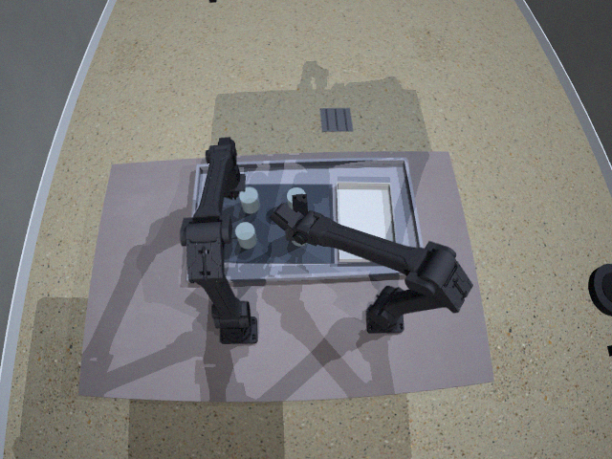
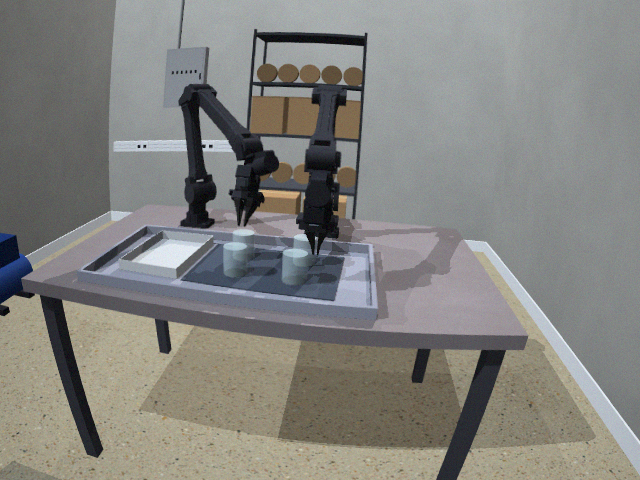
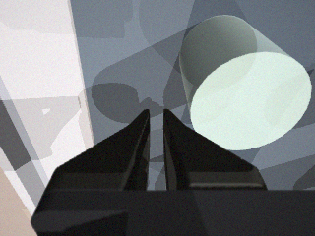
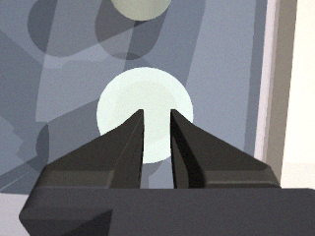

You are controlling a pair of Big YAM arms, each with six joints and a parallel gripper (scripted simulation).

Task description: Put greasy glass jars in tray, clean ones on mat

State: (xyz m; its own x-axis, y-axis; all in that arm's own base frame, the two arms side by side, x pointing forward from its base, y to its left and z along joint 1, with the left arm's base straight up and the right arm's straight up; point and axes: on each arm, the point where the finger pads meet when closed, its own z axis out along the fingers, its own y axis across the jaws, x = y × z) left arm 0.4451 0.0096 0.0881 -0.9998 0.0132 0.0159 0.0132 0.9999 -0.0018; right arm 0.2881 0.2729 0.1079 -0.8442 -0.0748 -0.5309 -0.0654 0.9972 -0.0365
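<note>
My right hand is 80 mm short of the grey basin, 20 mm to the left of it and 110 mm above it. Also, from my right hand: dark drying mat: 70 mm ahead, 90 mm to the left, 100 mm below; then white tray: 50 mm ahead, 230 mm to the right, 100 mm below.
</note>
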